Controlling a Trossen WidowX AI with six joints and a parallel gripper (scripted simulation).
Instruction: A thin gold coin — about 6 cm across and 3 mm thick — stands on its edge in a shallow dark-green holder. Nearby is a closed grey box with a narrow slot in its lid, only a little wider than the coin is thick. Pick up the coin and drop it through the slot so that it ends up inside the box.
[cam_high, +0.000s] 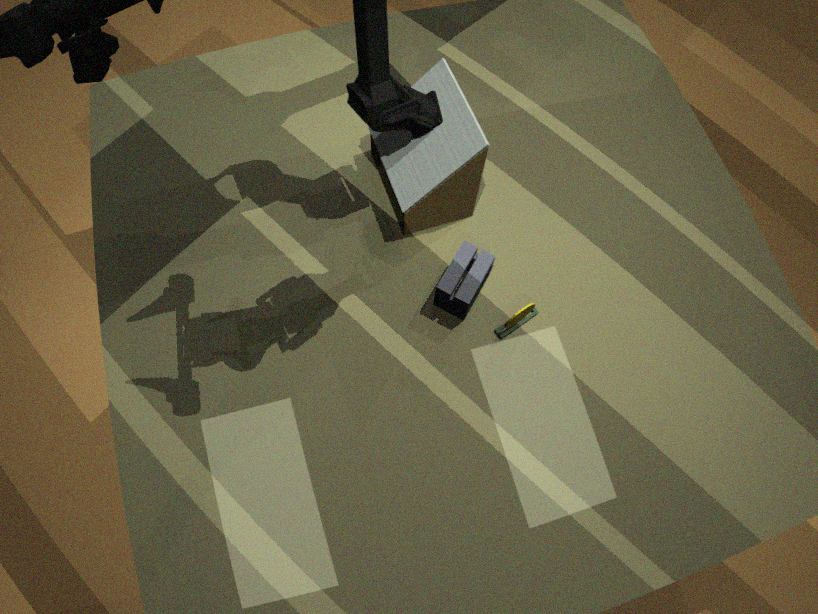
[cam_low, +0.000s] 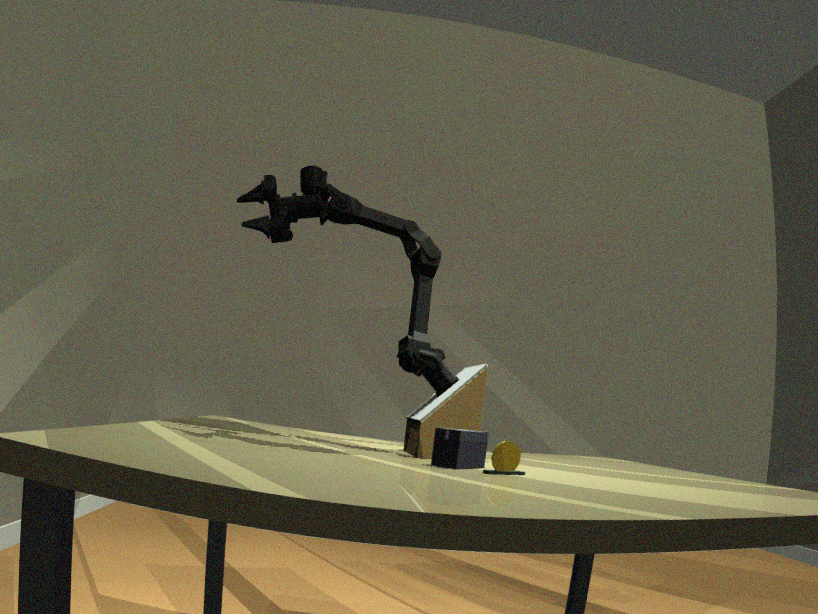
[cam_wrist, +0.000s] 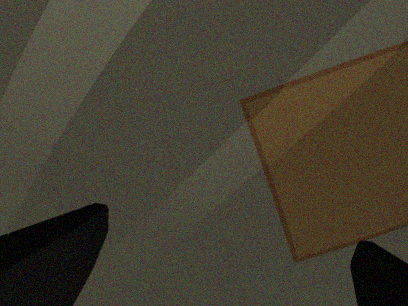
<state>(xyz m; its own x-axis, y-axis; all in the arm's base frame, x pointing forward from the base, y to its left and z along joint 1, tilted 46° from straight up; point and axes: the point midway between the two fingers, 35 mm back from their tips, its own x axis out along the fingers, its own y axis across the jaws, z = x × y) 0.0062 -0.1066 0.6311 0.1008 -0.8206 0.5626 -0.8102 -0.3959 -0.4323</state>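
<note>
Now: gripper tip 660 mm to the right of the gold coin, 490 mm above it and 280 mm short of it.
</note>
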